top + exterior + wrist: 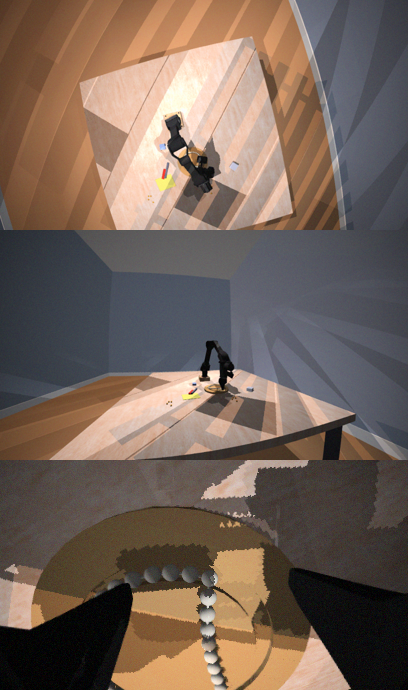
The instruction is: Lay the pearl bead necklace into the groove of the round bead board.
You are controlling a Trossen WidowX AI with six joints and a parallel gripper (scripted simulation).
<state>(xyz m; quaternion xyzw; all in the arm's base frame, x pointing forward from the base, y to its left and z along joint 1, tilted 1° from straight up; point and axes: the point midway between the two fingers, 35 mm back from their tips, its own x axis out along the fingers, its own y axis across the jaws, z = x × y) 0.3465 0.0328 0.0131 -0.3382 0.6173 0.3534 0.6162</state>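
Now: gripper tip 50 mm past the round bead board, 40 mm to the left of it and 10 mm above it. Round my gripper tip: grey block: 80 mm ahead, 200 mm to the left, 10 mm below; yellow note: 10 mm ahead, 270 mm to the right, 20 mm below; red marker: 60 mm behind, 240 mm to the right, 20 mm below.
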